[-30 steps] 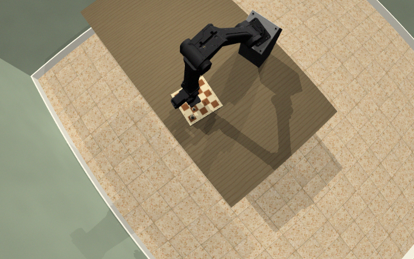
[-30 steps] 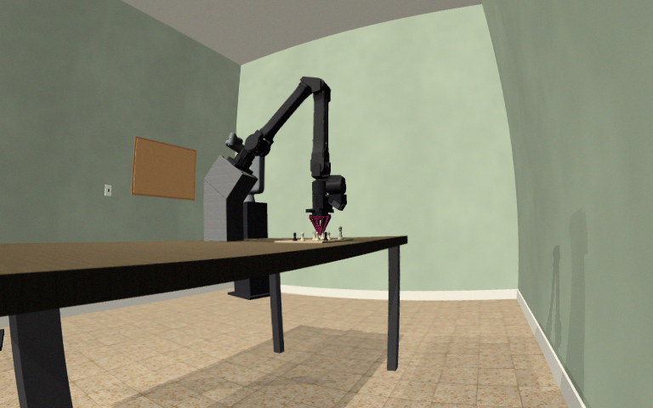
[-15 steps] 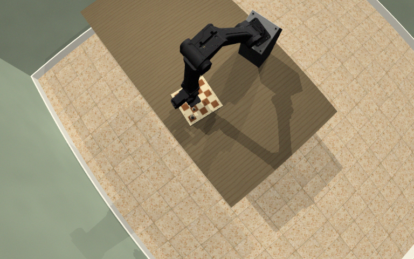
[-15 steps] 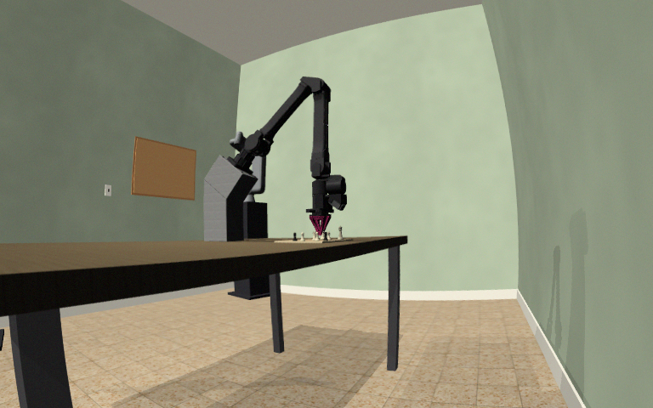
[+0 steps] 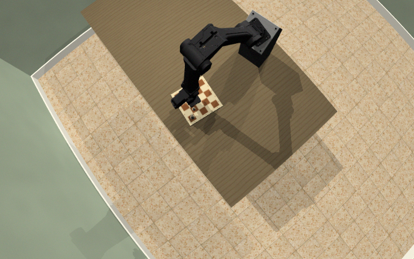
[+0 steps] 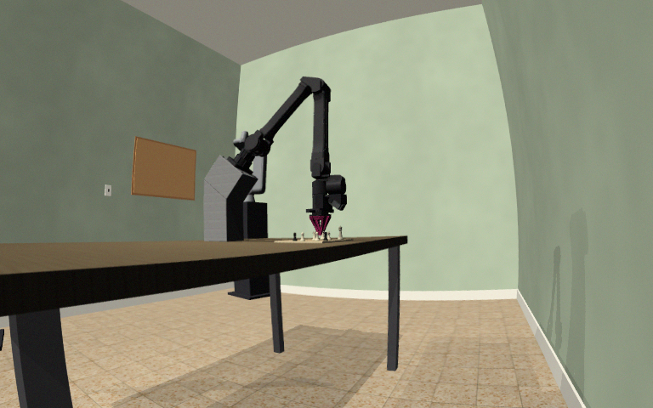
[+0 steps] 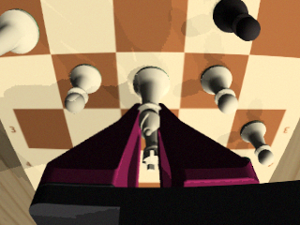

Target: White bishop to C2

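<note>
Now: hand 1 cm short of the white bishop. Also, from my hand: large white piece: 4 cm ahead, 8 cm to the left; then small chessboard: 3 cm behind, 3 cm below.
</note>
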